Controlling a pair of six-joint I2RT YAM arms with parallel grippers.
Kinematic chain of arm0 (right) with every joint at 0, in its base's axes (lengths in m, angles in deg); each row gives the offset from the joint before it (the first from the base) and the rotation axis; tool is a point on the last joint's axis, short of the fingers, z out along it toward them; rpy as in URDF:
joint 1: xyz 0 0 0.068 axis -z
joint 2: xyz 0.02 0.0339 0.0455 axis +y
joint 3: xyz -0.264 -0.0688 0 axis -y
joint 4: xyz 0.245 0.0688 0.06 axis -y
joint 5: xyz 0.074 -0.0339 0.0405 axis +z
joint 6: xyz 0.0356 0 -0.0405 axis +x
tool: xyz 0 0 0 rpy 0 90 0
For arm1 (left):
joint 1: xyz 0 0 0.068 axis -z
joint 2: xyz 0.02 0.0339 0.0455 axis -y
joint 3: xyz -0.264 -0.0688 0 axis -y
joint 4: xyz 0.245 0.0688 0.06 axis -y
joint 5: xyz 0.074 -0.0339 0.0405 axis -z
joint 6: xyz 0.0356 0 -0.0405 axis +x
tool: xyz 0 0 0 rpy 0 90 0
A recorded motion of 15 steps. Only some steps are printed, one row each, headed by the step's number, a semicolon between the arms.
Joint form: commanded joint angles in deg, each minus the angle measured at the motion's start. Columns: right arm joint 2, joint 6, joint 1, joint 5, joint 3, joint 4; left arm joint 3, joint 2, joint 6, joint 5, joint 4, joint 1.
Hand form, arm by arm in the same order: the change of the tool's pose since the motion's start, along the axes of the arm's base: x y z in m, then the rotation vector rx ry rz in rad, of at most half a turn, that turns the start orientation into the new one. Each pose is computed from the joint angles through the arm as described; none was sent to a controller.
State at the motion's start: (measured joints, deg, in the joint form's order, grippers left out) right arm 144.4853 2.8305 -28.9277 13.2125 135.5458 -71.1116; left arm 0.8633 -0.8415 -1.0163 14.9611 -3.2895 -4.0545
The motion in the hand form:
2: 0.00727 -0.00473 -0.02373 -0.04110 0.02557 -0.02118; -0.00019 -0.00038 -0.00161 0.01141 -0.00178 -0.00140
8: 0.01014 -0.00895 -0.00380 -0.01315 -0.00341 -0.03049; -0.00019 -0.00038 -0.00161 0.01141 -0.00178 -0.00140
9: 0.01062 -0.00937 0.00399 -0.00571 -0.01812 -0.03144; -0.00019 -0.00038 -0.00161 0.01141 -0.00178 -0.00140
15: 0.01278 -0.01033 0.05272 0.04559 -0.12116 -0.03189; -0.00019 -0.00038 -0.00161 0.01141 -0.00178 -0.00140
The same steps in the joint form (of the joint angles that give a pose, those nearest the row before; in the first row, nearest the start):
2: 2.99 0.24 0.76 -1.42 0.39 0.24; -0.33 0.50 0.66 -0.22 -0.19 0.26
8: 1.94 0.24 1.38 -0.81 2.79 -0.98; -0.33 0.50 0.66 -0.22 -0.19 0.26
9: 1.62 0.22 1.44 -0.83 3.89 -1.46; -0.33 0.50 0.66 -0.22 -0.19 0.26
15: 1.24 -0.04 1.64 -0.98 13.83 -5.24; -0.33 0.50 0.66 -0.22 -0.19 0.26

